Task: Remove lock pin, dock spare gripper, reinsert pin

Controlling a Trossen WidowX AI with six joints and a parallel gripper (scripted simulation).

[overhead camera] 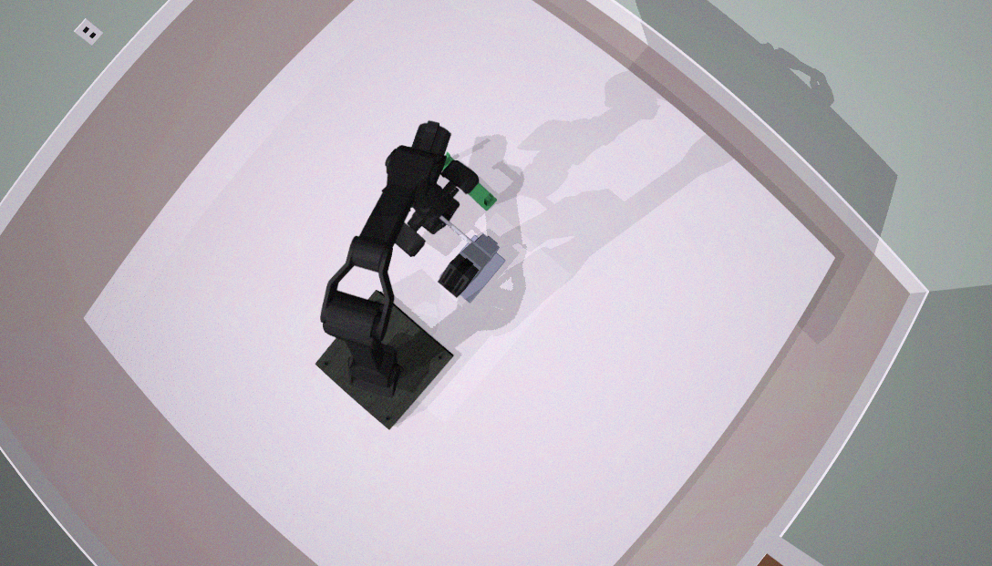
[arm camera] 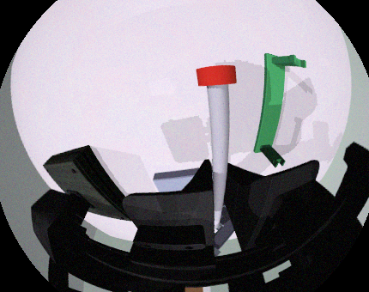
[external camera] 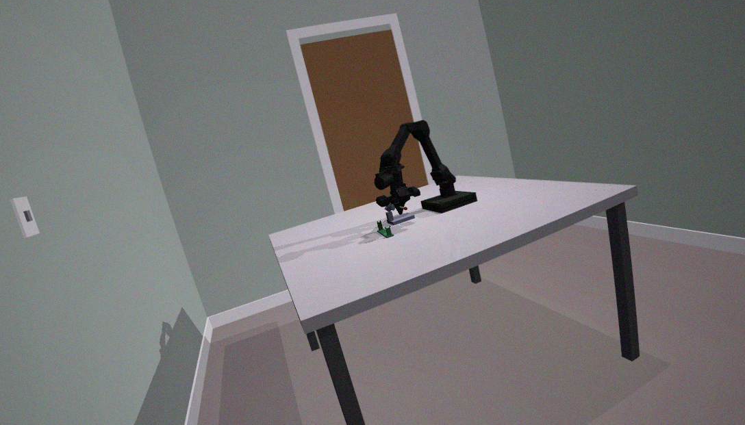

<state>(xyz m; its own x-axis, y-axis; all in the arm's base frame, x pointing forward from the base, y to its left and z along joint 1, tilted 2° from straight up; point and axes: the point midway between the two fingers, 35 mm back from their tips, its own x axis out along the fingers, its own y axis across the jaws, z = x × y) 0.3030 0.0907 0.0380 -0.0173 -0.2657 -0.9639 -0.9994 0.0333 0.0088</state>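
The mount is 10 mm behind my gripper tip and 90 mm to the right of it. Round my gripper tip: spare gripper 40 mm behind, 90 mm to the right, 60 mm above; then green cradle 100 mm ahead, 30 mm to the left, 30 mm below.
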